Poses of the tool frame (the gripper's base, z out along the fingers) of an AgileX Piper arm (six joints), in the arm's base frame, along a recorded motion.
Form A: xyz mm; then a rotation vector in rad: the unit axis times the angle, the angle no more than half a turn.
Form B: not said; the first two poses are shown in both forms.
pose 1, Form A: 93, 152, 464, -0.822, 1.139, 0.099
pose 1, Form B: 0.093, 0.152, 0.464, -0.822, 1.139, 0.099
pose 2, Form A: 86, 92, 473, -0.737, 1.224, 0.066
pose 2, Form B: 0.086, 0.092, 0.473, -0.737, 1.224, 0.066
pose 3, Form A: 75, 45, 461, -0.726, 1.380, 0.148
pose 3, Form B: 0.075, 0.045, 0.461, -0.726, 1.380, 0.148
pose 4, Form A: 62, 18, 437, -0.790, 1.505, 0.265
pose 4, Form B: 0.062, 0.018, 0.437, -0.790, 1.505, 0.265
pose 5, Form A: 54, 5, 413, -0.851, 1.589, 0.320
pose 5, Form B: 0.054, 0.005, 0.413, -0.851, 1.589, 0.320
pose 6, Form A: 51, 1, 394, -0.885, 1.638, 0.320
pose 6, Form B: 0.051, 0.001, 0.394, -0.885, 1.638, 0.320
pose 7, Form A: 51, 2, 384, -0.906, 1.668, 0.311
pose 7, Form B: 0.051, 0.002, 0.384, -0.906, 1.668, 0.311
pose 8, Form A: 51, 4, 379, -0.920, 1.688, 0.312
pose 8, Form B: 0.051, 0.004, 0.379, -0.920, 1.688, 0.312
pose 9, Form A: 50, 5, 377, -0.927, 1.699, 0.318
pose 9, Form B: 0.050, 0.005, 0.377, -0.927, 1.699, 0.318
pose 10, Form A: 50, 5, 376, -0.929, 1.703, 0.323
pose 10, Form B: 0.050, 0.005, 0.376, -0.929, 1.703, 0.323
